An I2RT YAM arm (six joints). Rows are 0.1 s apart.
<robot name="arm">
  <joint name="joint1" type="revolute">
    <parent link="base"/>
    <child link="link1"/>
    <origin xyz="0 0 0.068"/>
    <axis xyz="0 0 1"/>
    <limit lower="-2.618" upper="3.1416"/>
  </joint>
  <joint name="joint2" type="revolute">
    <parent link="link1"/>
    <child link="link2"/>
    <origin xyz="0.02 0.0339 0.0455" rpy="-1.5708 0 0"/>
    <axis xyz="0 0 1"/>
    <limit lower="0" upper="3.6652"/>
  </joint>
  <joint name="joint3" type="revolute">
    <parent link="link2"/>
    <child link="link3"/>
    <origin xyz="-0.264 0 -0.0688" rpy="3.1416 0 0"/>
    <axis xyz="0 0 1"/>
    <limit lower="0" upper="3.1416"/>
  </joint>
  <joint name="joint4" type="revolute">
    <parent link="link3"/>
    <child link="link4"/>
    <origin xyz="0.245 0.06 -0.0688"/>
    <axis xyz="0 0 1"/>
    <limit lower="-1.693" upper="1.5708"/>
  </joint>
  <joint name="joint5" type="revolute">
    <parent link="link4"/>
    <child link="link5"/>
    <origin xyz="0.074 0.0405 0.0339" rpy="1.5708 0 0"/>
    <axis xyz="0 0 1"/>
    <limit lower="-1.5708" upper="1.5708"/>
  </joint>
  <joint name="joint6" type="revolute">
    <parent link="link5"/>
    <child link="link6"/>
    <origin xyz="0.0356 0 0.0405" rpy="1.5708 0 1.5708"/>
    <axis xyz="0 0 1"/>
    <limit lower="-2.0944" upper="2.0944"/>
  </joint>
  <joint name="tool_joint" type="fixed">
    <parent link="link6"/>
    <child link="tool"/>
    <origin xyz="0 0 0" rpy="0 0 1.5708"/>
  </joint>
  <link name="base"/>
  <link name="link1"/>
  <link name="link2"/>
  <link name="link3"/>
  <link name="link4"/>
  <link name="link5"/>
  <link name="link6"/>
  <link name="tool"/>
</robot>
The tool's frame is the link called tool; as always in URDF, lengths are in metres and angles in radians.
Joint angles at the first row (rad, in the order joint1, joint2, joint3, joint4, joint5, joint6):
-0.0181, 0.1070, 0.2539, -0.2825, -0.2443, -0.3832
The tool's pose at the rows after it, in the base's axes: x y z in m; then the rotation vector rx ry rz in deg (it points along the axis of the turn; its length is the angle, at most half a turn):
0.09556 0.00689 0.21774 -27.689 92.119 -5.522
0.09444 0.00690 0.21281 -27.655 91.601 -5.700
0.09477 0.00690 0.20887 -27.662 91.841 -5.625
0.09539 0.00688 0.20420 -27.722 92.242 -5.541
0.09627 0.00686 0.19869 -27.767 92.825 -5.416
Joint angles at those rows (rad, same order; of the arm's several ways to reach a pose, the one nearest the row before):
-0.0182, 0.0574, 0.2295, -0.2825, -0.2448, -0.3828
-0.0182, 0.0273, 0.2081, -0.2821, -0.2444, -0.3836
-0.0181, 0.0178, 0.1944, -0.2821, -0.2443, -0.3832
-0.0182, 0.0094, 0.1787, -0.2821, -0.2444, -0.3836
-0.0180, 0.0017, 0.1608, -0.2821, -0.2439, -0.3836

